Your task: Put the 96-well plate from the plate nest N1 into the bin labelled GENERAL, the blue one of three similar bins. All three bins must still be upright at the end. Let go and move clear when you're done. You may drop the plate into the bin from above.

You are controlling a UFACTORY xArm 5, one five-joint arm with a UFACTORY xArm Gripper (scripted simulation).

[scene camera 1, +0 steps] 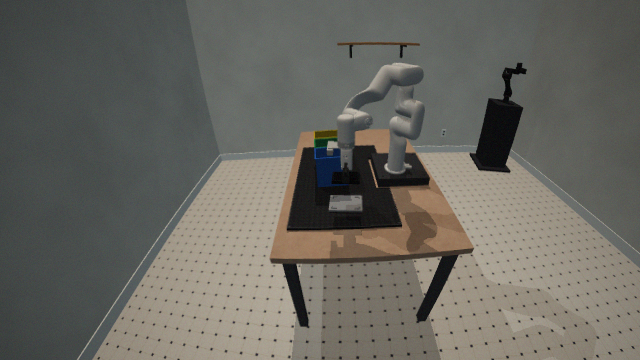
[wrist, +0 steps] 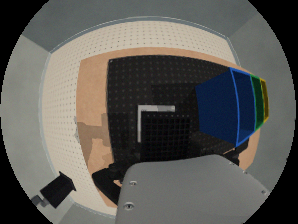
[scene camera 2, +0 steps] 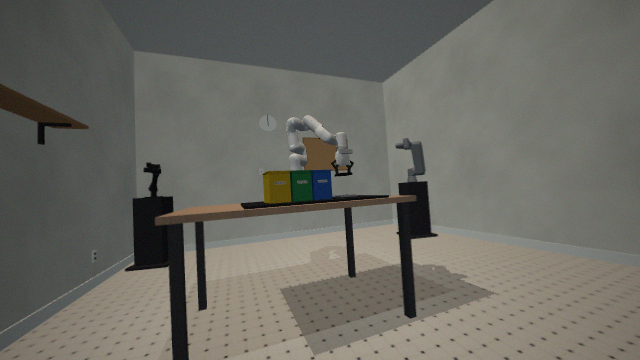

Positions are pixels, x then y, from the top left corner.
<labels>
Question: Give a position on a yellow bin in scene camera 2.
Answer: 277, 189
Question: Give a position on a 96-well plate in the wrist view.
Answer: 154, 124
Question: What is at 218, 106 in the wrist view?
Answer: A blue bin.
</labels>
